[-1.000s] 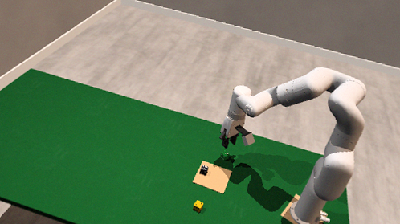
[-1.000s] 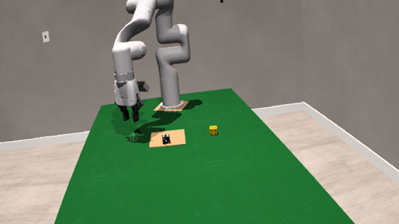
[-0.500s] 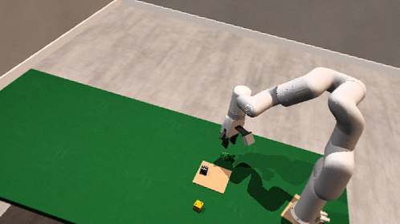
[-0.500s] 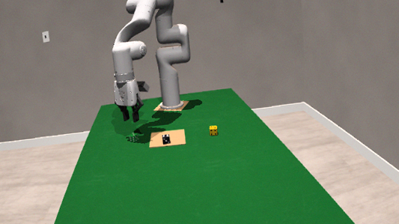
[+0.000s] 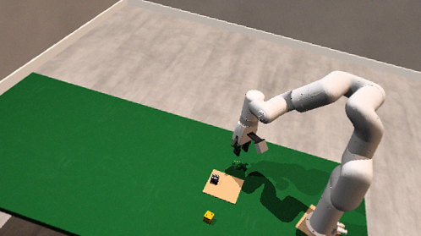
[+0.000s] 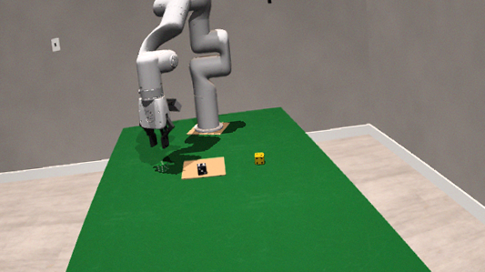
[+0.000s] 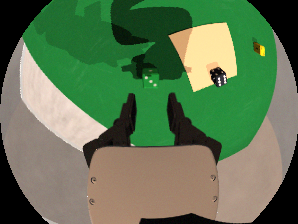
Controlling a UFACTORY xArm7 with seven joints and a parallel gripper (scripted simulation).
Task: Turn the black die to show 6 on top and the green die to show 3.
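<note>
Now: hand 9 cm above the green die. The rest, counted from my hand: tan mat: 14 cm to the left, 11 cm below, 2 cm ahead; then yellow die: 32 cm to the left, 9 cm below, 3 cm ahead; then black die: 13 cm to the left, 9 cm below, 6 cm ahead.
</note>
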